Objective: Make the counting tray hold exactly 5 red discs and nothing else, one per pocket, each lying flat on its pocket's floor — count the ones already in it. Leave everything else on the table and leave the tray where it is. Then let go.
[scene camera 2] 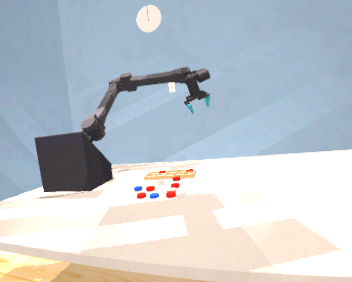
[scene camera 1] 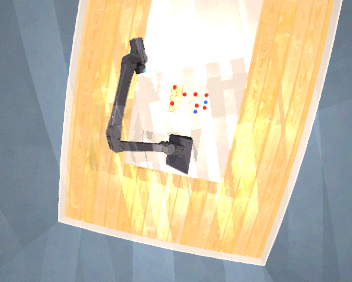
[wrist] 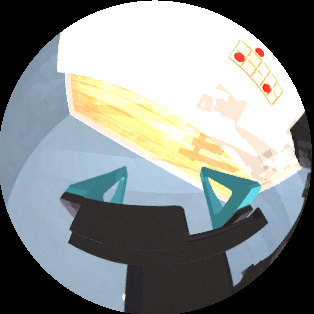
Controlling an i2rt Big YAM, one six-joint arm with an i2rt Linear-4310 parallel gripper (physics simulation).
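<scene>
The tan counting tray (scene camera 1: 177, 100) (scene camera 2: 150, 177) (wrist: 253, 63) lies on the table. One red disc (scene camera 1: 175, 87) (scene camera 2: 190, 170) (wrist: 239, 57) is in a pocket near its far end, another red disc (scene camera 1: 172, 103) (scene camera 2: 162, 172) (wrist: 266, 88) nearer its base-side end. A red disc (scene camera 1: 184, 94) (scene camera 2: 176, 178) (wrist: 259, 52) lies just outside the long side. Further off lie red discs (scene camera 1: 195, 94) (scene camera 1: 206, 95) (scene camera 1: 196, 105) (scene camera 1: 204, 107). My gripper (scene camera 1: 137, 61) (scene camera 2: 200, 109) (wrist: 164, 170) is open and empty, high above the table, beyond the tray's far end.
Blue discs (scene camera 1: 205, 102) (scene camera 1: 195, 111) lie among the loose red ones. A whitish disc (scene camera 2: 181, 195) and a partly hidden tan piece (scene camera 2: 172, 190) are beside the nearest red disc in scene camera 2. The arm's black base (scene camera 1: 182, 159) (scene camera 2: 65, 165) stands at the table's end.
</scene>
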